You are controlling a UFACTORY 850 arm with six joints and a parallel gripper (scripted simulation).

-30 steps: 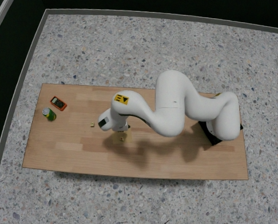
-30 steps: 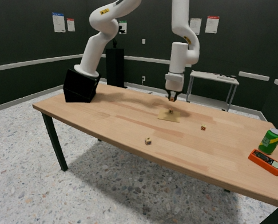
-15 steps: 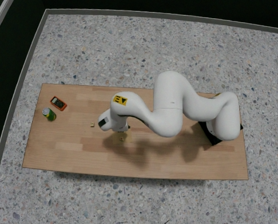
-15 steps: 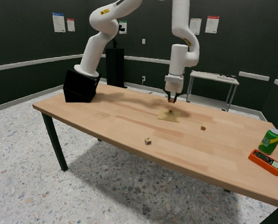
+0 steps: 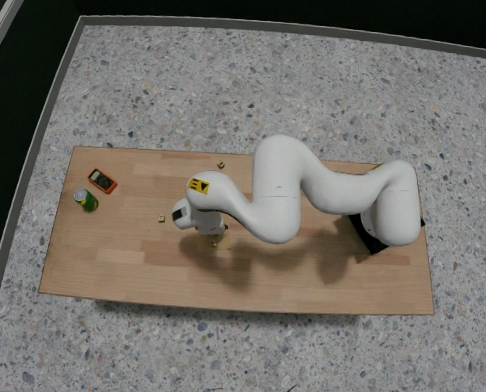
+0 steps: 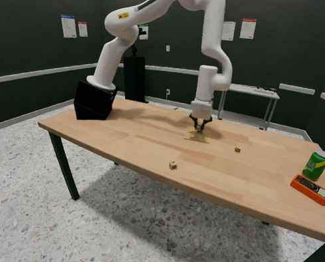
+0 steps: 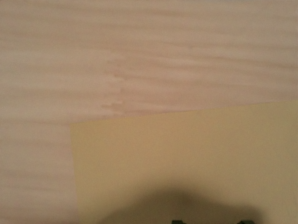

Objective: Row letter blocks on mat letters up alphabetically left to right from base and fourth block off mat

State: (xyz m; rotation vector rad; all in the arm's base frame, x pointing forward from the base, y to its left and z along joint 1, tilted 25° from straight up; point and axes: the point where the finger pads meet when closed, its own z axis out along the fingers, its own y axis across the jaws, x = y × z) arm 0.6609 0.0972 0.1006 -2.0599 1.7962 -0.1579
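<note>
Now: hand 50 mm above the tan mat. The rest, counted from my hand: green can 550 mm ahead, 40 mm to the right, 10 mm above; then orange meter 530 mm ahead, 150 mm to the right, 40 mm below.
</note>
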